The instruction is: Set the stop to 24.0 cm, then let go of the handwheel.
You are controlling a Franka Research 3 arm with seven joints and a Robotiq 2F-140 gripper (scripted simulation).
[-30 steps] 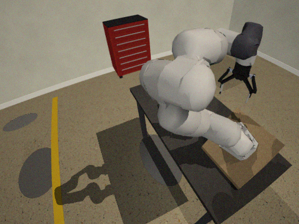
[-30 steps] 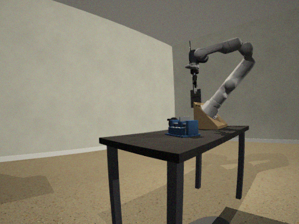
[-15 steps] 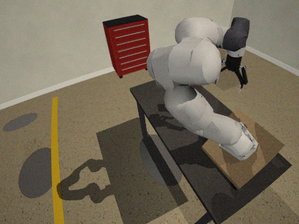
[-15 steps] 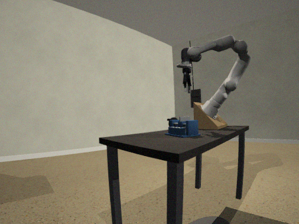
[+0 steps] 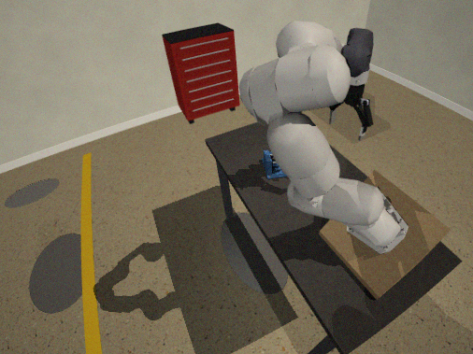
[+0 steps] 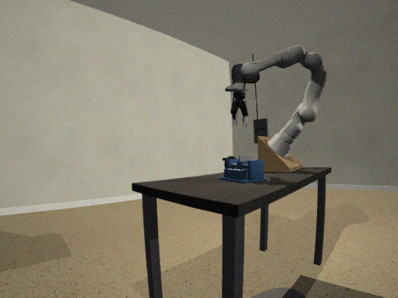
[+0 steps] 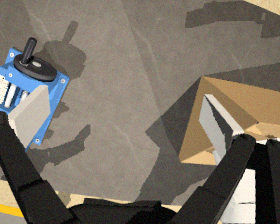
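Now: hand 210 mm above the handwheel grip and 170 mm short of it.
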